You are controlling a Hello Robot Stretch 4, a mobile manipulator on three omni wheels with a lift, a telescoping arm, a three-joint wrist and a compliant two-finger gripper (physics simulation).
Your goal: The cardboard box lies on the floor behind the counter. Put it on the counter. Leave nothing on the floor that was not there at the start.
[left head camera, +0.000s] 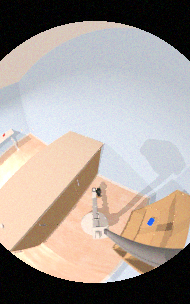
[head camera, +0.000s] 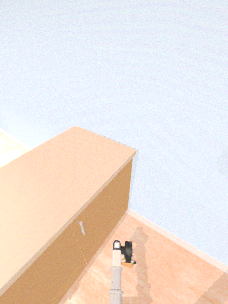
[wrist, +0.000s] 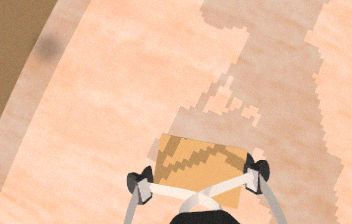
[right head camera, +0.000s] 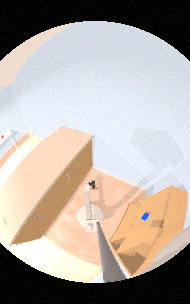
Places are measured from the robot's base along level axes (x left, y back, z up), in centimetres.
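Where they show: gripper, fingertip midpoint: (left head camera: 97, 196) (wrist: 195, 171) (right head camera: 93, 188).
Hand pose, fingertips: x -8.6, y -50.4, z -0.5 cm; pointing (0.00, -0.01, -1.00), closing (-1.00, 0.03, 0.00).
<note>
Each offset is from my fingertips to the centre of the thing. Level surfaces: height alone.
The cardboard box @[dz +0.6, dx -0.4, dy -0.6 cm] (wrist: 200, 159) (head camera: 128, 265) is a small light-brown block, low over or on the floor behind the counter; whether it touches the floor cannot be told. My gripper (wrist: 195, 171) (head camera: 128, 261) (left head camera: 98, 192) (right head camera: 92, 185) is shut on it, one fingertip against the box's left edge and one against its right edge in the wrist view. The lower part of the box is partly hidden by the pale finger strips. The counter @[dz +88.7 cm] (head camera: 60, 180) (left head camera: 55, 172) (right head camera: 47, 175) stands left of the gripper, its top well above it.
A blue item @[dz +54.8, dx -58.0, dy +62.9 cm] (left head camera: 150, 221) (right head camera: 145, 216) lies on the wooden furniture (left head camera: 173, 206) (right head camera: 172, 196) at the right. The pale blue wall (head camera: 175, 190) meets the counter's far end. A handle (head camera: 82, 228) sticks out from the counter's side. A small red item (left head camera: 4, 135) (right head camera: 2, 136) shows at the far left.
</note>
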